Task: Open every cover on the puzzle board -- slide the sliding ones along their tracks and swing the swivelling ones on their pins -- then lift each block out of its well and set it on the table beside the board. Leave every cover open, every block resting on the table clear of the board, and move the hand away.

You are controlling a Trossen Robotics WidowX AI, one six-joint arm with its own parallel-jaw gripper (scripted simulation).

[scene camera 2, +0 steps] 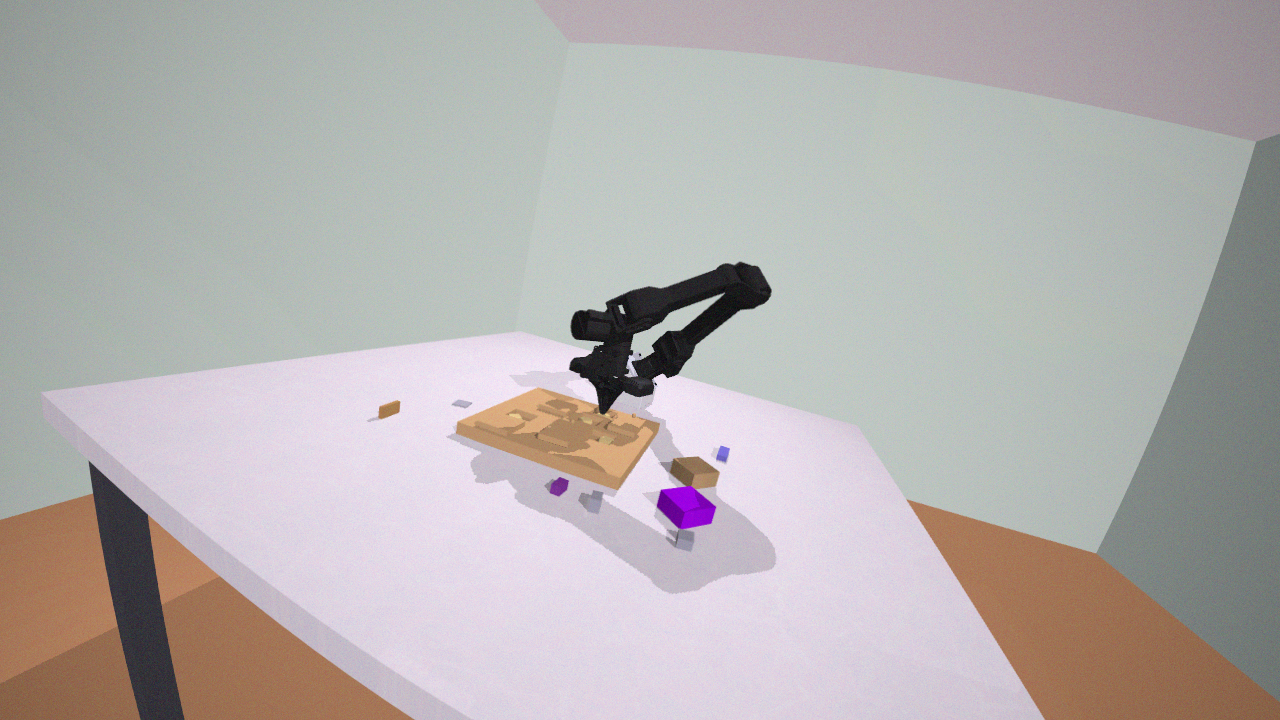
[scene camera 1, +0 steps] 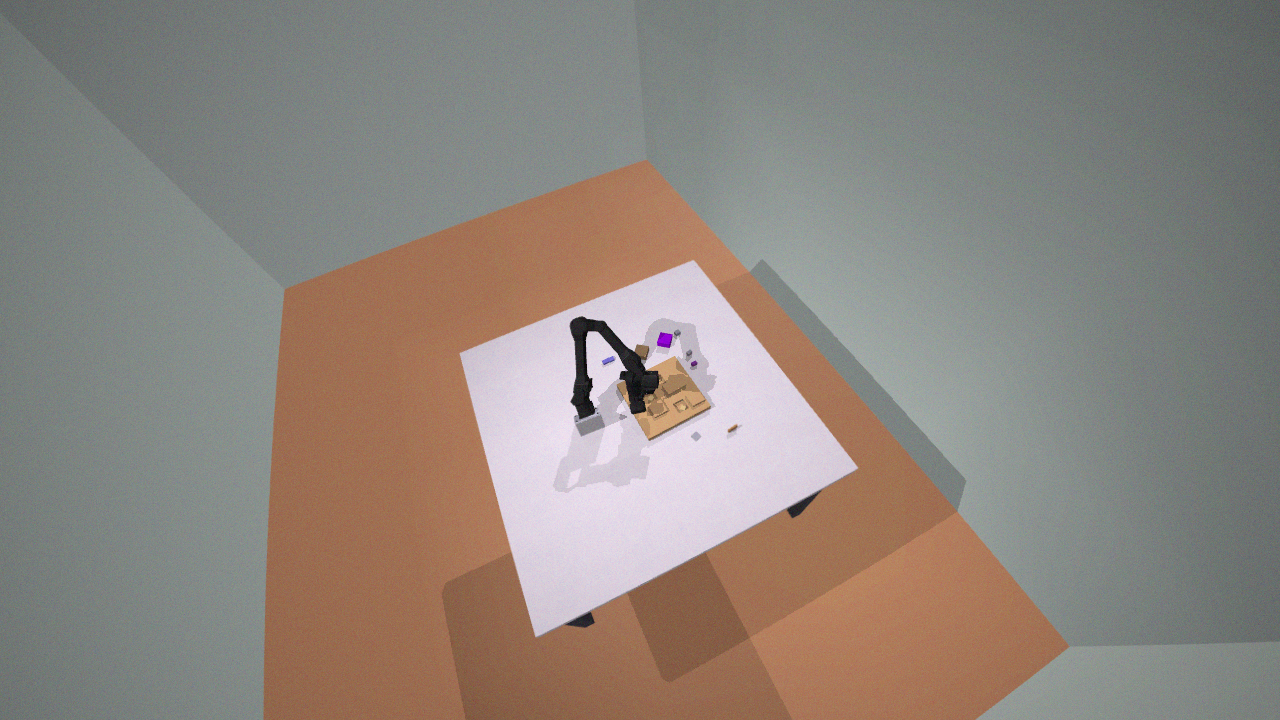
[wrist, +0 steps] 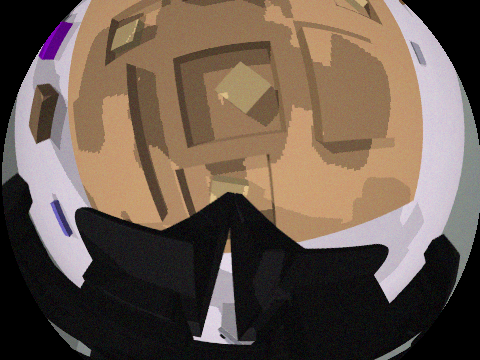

One and the same spot on a tan puzzle board: [wrist: 308, 189] is [scene camera 2: 584, 407].
